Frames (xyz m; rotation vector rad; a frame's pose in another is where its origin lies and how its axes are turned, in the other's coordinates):
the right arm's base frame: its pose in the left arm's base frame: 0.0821 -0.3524 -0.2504 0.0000 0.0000 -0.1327
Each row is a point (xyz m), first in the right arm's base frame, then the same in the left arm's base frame.
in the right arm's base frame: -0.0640 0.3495 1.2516
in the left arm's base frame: 0.0649 0.0025 1.0012
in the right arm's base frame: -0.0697 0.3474 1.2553
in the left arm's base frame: 0.0590 0.0012 1.0049
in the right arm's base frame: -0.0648 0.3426 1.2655
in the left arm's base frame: 0.0632 -0.0042 1.0151
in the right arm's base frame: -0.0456 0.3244 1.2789
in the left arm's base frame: 0.0798 -0.0248 1.0285
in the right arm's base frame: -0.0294 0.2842 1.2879
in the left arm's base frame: 0.0906 -0.0668 1.0375
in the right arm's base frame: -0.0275 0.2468 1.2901
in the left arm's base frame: 0.0875 -0.1041 1.0397
